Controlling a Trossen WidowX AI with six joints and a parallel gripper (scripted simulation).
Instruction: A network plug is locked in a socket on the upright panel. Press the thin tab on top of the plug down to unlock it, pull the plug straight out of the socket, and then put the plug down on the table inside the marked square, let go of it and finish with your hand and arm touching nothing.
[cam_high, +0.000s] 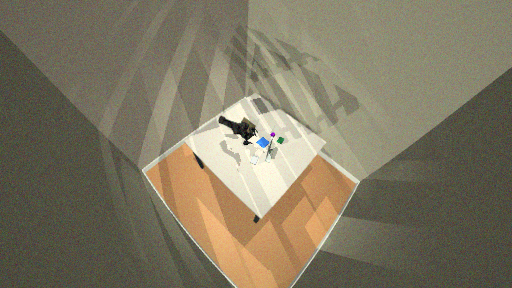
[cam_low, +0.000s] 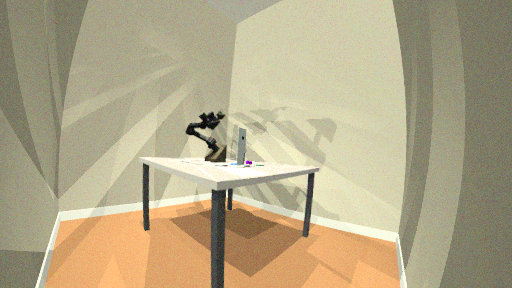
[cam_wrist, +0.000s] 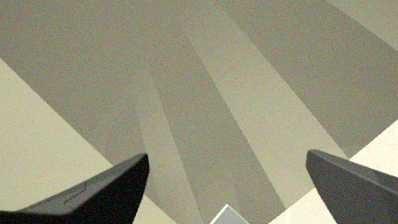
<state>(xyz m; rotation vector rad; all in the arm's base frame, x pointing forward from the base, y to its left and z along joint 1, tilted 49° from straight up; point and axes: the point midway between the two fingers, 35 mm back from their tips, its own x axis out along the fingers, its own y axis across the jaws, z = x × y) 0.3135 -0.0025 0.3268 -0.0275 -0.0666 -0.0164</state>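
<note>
My gripper tip is now 15 cm to the right of the network plug, 15 cm above it and 8 cm short of it. Round my gripper tip: upright panel: 24 cm below, 16 cm to the left, 10 cm ahead; blue marked square: 39 cm below, 26 cm to the left, 5 cm behind.
</note>
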